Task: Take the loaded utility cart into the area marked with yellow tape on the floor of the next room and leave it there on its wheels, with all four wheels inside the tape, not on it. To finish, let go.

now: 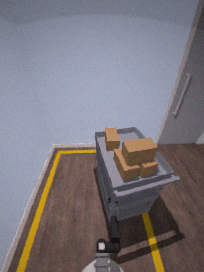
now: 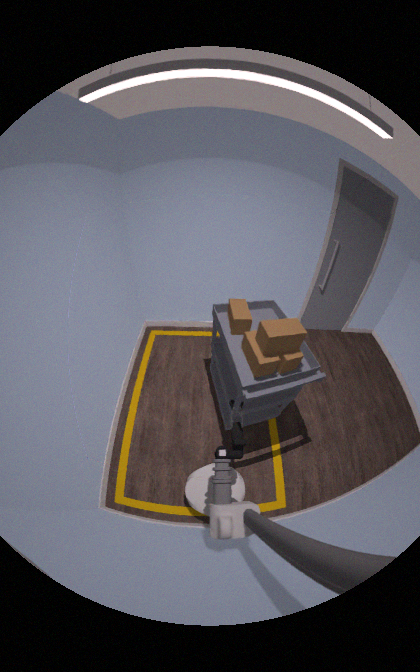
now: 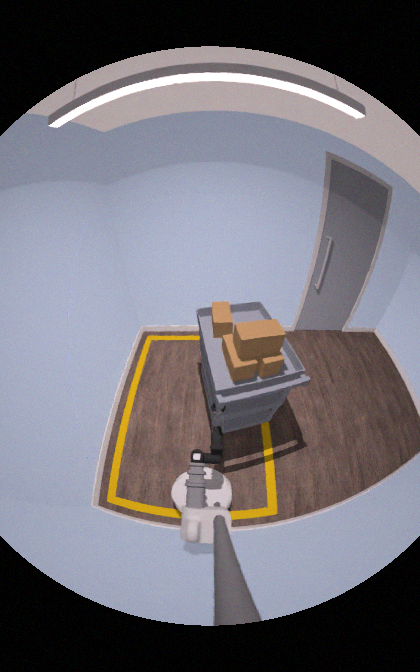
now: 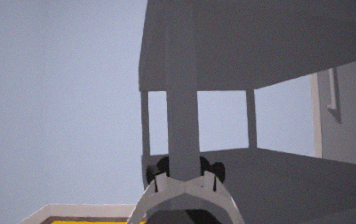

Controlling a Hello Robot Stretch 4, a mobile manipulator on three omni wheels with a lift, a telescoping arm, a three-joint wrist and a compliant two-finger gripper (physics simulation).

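Frame: origin at the robot's base, x ahead, y left, z up, level; millimetres.
Seen in the pictures: gripper, fingertip midpoint: (image 4: pixel 181 169).
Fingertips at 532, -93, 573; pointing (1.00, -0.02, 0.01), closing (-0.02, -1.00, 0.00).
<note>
A point is followed by its place in that frame, as x, y, z.
The grey utility cart (image 1: pixel 136 200) @(524, -302, 512) (image 2: pixel 272 402) (image 3: pixel 245 414) stands upright, several brown boxes (image 1: pixel 139 151) @(625, -258, 993) (image 2: pixel 282 337) (image 3: pixel 259 339) on its top tray. The yellow tape (image 1: pixel 37 220) @(546, 740, -27) (image 2: pixel 131 415) (image 3: pixel 121 415) (image 4: pixel 90 222) @(1694, 524, -24) marks a rectangle. The cart stands over its far right part: the right strip (image 1: pixel 153 244) @(294, -527, -27) (image 2: pixel 278 465) (image 3: pixel 270 465) runs under the cart, and part of the cart is to the right of it. The wheels are hidden. My gripper (image 1: pixel 114 201) (image 2: pixel 236 404) (image 3: pixel 218 409) (image 4: pixel 181 169) @(532, -93, 574) is shut on the cart's near left corner post (image 4: pixel 183 120) @(482, -97, 629).
My round white base (image 2: pixel 195 487) (image 3: pixel 181 490) is inside the tape, close to its near strip (image 2: pixel 160 507) (image 3: pixel 150 510). Blue walls stand close along the left, far and near strips. A grey door (image 1: pixel 192 95) @(1813, -1460, 976) (image 2: pixel 357 245) (image 3: pixel 350 240) is at the back right. Brown floor (image 2: pixel 360 395) lies right of the cart.
</note>
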